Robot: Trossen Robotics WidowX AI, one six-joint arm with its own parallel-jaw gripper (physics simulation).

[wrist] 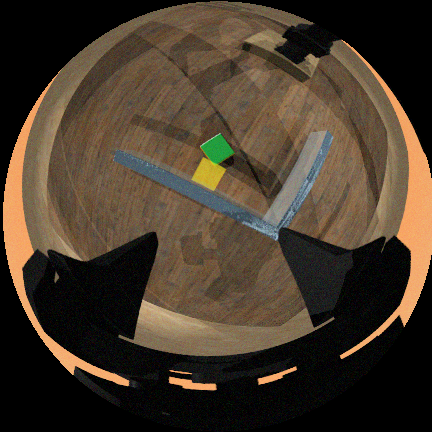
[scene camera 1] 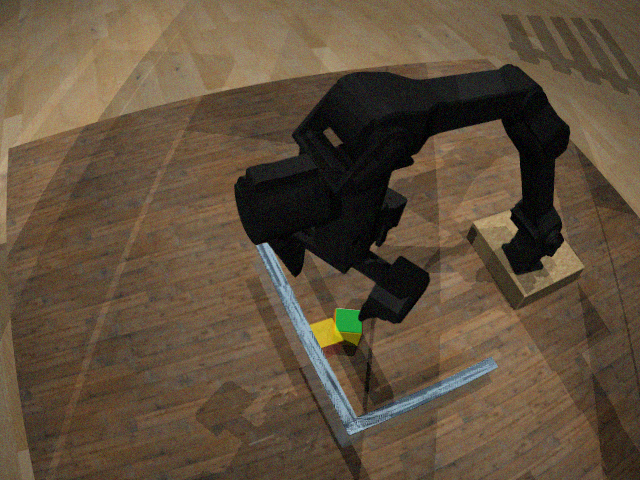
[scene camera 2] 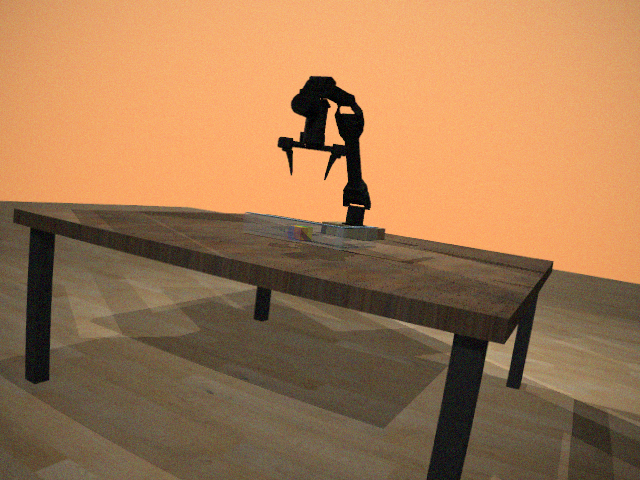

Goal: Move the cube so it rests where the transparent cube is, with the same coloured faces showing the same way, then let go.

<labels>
my gripper: open, holds nothing
a cube: on the table
</labels>
